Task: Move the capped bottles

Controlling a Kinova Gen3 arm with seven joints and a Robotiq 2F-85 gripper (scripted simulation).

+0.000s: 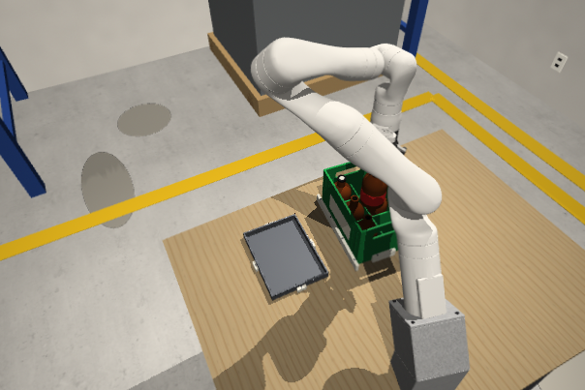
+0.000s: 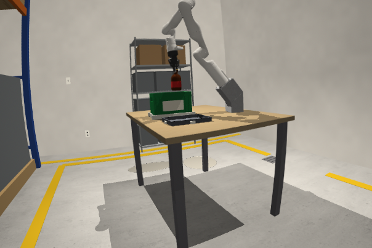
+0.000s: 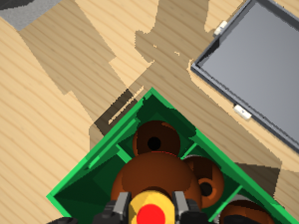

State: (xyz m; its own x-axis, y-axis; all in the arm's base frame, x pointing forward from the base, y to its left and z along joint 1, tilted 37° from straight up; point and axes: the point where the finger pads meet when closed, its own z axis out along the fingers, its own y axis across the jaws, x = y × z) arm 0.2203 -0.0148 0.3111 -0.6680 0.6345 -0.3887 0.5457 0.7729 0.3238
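My hand is 7 cm above the brown bottle. Round my hand: green crate 5 cm ahead, 1 cm to the right, 25 cm below; then grey tray 1 cm ahead, 28 cm to the left, 32 cm below.
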